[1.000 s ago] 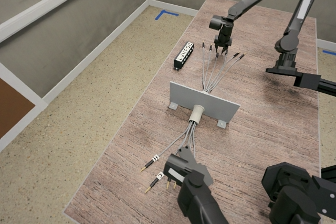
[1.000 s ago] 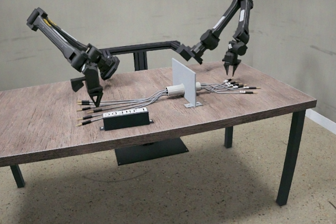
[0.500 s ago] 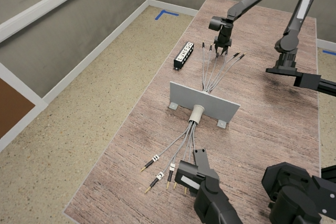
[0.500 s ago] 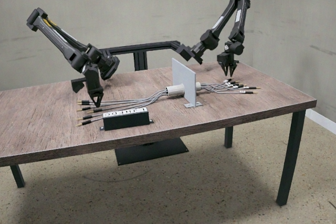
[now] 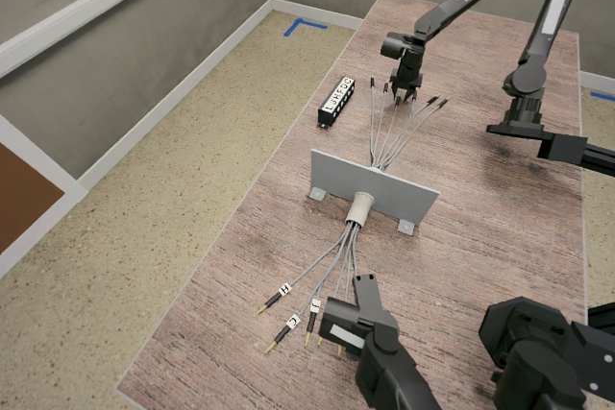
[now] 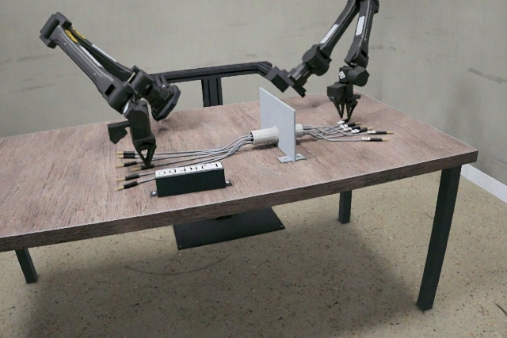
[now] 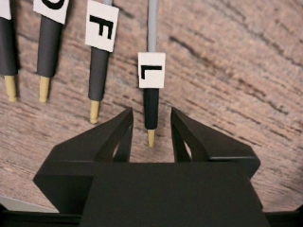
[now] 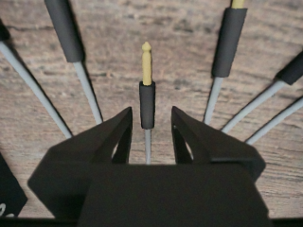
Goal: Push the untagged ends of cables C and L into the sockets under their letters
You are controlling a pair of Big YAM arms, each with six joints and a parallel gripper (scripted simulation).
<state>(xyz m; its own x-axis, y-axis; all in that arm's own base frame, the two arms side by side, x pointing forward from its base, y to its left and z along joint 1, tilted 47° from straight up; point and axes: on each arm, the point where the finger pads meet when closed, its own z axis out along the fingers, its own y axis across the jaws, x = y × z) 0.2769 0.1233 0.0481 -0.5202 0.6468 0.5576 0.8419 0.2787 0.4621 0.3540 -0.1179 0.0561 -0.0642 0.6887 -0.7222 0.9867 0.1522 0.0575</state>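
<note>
Right now the tagged plug is 2 cm below my left hand and 1 cm to the left of it. Also, from my left hand: grey upright panel (34 cm to the right, 9 cm above, 8 cm ahead); black cable plug (86 cm to the right, 6 cm behind, 2 cm below).
</note>
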